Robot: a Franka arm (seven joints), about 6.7 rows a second.
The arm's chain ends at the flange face. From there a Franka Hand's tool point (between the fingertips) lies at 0.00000 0.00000 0.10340 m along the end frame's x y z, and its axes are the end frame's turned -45 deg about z.
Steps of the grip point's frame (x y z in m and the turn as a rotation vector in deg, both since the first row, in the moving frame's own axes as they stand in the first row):
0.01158 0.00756 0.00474 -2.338 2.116 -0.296
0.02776 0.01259 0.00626 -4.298 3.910 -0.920
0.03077 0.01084 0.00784 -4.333 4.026 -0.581
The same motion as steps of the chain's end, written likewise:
0.00785 -0.00311 0.00490 -0.157 3.149 -0.296
0.01807 -0.01114 0.00679 -0.274 5.804 -0.920
0.01877 -0.01443 0.00839 -0.217 5.911 -0.581

